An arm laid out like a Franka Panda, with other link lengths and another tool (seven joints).
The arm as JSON. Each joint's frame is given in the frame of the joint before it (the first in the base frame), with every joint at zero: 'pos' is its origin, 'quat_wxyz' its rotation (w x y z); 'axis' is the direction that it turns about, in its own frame. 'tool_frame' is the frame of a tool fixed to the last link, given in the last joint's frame.
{
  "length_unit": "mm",
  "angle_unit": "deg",
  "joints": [
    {
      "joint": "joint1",
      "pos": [
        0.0,
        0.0,
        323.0
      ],
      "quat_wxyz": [
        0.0,
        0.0,
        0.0,
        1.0
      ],
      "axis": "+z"
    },
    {
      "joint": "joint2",
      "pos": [
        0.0,
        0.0,
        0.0
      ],
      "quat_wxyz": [
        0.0,
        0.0,
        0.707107,
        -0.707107
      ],
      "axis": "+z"
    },
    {
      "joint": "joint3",
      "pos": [
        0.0,
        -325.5,
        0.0
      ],
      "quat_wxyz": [
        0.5,
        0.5,
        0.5,
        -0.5
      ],
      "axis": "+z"
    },
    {
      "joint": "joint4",
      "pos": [
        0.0,
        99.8,
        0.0
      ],
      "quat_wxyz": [
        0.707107,
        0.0,
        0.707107,
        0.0
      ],
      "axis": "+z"
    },
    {
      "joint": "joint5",
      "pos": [
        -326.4,
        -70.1,
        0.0
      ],
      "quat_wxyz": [
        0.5,
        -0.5,
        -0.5,
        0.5
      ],
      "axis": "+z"
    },
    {
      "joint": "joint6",
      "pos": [
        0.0,
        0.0,
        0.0
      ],
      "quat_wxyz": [
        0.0,
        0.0,
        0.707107,
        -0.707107
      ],
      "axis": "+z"
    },
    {
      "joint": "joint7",
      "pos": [
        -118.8,
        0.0,
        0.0
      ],
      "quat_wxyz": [
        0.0,
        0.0,
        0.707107,
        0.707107
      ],
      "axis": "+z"
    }
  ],
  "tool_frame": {
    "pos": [
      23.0,
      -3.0,
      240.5
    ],
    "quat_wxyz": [
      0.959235,
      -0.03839,
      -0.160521,
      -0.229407
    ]
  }
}
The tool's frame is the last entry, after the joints.
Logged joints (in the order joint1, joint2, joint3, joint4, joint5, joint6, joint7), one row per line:
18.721, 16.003, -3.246, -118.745, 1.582, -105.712, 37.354
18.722, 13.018, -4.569, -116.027, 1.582, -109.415, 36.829
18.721, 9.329, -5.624, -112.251, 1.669, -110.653, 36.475
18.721, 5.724, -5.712, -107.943, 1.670, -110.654, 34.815
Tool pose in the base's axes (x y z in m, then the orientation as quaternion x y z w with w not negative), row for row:
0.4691, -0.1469, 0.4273, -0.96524, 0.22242, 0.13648, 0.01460
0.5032, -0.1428, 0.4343, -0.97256, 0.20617, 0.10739, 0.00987
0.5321, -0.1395, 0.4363, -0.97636, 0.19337, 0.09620, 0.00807
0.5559, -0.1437, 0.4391, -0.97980, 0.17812, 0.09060, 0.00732
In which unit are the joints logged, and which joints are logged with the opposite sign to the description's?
The joints are logged in degrees. Opposite sign: joint1, joint2, joint3, joint5, joint6.
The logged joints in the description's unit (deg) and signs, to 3 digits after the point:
-18.721, -16.003, 3.246, -118.745, -1.582, 105.712, 37.354
-18.722, -13.018, 4.569, -116.027, -1.582, 109.415, 36.829
-18.721, -9.329, 5.624, -112.251, -1.669, 110.653, 36.475
-18.721, -5.724, 5.712, -107.943, -1.670, 110.654, 34.815

